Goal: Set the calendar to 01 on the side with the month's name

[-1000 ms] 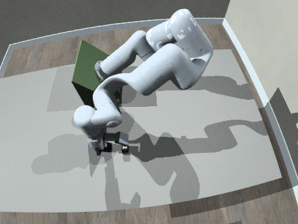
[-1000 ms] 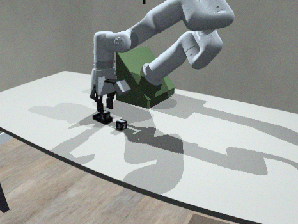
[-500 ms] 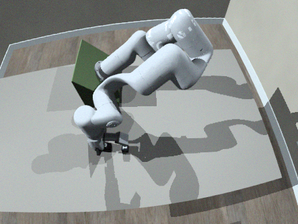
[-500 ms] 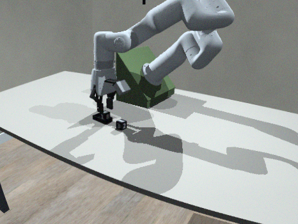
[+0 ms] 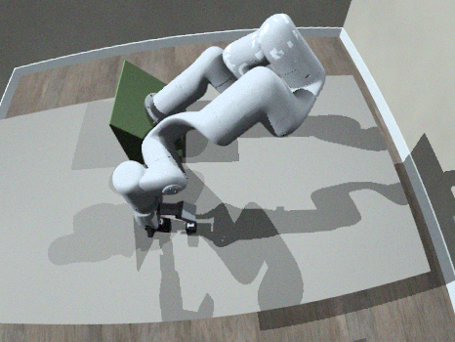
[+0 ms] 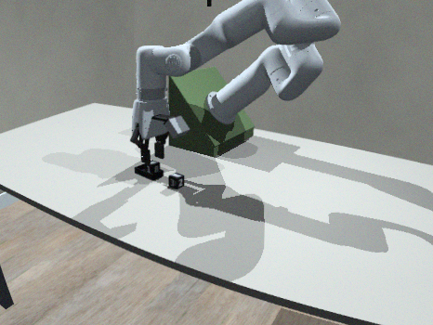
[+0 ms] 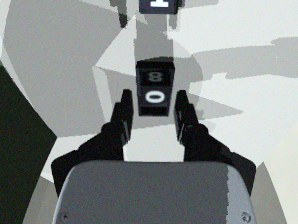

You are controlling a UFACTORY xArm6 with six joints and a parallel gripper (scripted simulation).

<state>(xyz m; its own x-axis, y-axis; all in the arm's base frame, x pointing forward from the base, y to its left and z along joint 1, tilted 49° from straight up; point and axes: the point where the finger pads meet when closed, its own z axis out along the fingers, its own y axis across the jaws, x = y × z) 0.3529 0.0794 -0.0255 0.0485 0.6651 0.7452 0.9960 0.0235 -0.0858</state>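
My gripper is now 40 mm above the black cube. From my hand the other things lie so: black tray 60 mm below, 20 mm to the right.
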